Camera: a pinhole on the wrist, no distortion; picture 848 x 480 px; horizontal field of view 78.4 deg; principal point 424.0 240.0 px. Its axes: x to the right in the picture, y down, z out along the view. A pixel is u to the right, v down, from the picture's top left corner.
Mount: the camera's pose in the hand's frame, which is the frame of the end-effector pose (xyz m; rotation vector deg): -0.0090 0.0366 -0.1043 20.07 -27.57 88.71
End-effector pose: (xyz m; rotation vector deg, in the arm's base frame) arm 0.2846 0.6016 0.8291 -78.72 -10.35 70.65
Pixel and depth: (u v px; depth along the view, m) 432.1 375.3 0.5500
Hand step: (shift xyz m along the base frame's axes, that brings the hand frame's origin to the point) -0.2155 0.1483 0.3917
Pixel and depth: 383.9 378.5 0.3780
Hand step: -0.1029 0.0725 0.2718
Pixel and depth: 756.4 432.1 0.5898
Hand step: -0.5716 0.1352 0.2653
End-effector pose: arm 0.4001 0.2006 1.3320 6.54 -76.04 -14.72
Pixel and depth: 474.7 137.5 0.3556
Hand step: -0.2242 -0.1034 0.0594
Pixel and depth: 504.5 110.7 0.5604
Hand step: -0.4216 -0.1597 0.1450
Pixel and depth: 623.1 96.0 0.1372
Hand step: -0.0368 0.0107 0.0289
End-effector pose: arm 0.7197 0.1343 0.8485 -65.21 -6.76 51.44
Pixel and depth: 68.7 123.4 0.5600
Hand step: 0.2811 0.1326 0.5314
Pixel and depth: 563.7 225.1 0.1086
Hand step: -0.0159 -0.0063 0.0014
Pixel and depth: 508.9 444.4 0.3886
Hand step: -0.1950 0.0408 0.2652
